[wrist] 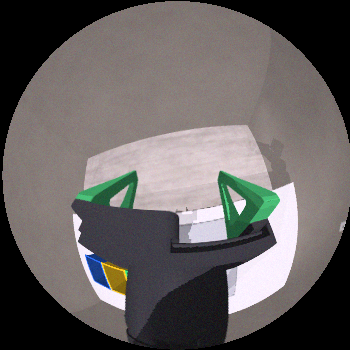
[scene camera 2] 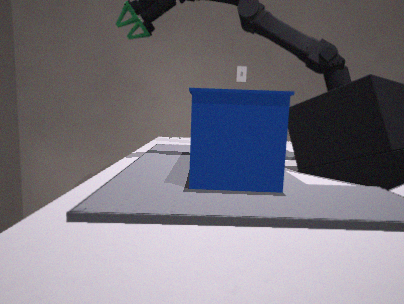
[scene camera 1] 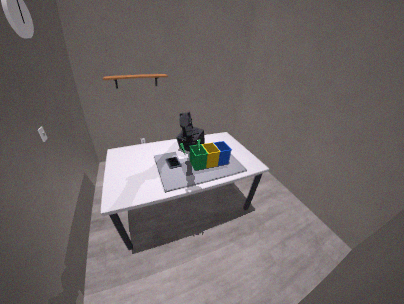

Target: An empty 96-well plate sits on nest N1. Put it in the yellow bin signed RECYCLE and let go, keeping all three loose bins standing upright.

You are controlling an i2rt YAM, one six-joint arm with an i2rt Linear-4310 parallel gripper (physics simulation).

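Frame: origin at the arm's base, x ahead, y left, z up, level; centimetres.
Where they show: gripper, between the fingertips: (wrist: 177,174) (scene camera 2: 122,32) (scene camera 1: 192,153); arm's base, origin of its link: (scene camera 2: 342,96).
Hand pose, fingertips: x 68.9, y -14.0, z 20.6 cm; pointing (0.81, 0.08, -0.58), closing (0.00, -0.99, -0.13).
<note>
Each offset is from my fingertips to the top centre of the thing. "spot": to the spot under its first point. Level surfaces: height alone.
Nest N1 with the plate shows as a small dark square {spot: dx -41.6, dy -8.5, dz -37.7 cm} (scene camera 1: 173,162) on the grey board, left of the bins in scene camera 1; plate and nest cannot be told apart. The yellow bin {dx -38.6, dy +28.4, dz -22.3 cm} (scene camera 1: 213,158) (wrist: 115,278) stands upright between the green bin {dx -37.3, dy +15.5, dz -22.3 cm} (scene camera 1: 199,160) and the blue bin {dx -39.8, dy +41.4, dz -22.3 cm} (scene camera 1: 225,154) (scene camera 2: 239,142) (wrist: 97,272). In scene camera 2 the blue bin hides the other two. No lettering is readable. My gripper (scene camera 1: 191,146) (scene camera 2: 123,31) (wrist: 177,174) has green fingers spread wide, open and empty. It is raised well above the board, higher than the bin rims.
The grey board {dz -40.3 cm} (scene camera 1: 175,184) (scene camera 2: 120,202) lies on the white table {dz -41.6 cm} (scene camera 1: 120,192) (scene camera 2: 200,265). The black arm base (scene camera 2: 340,132) stands behind the bins, at the table's back side. An orange wall rail (scene camera 1: 135,77) is mounted far behind.
</note>
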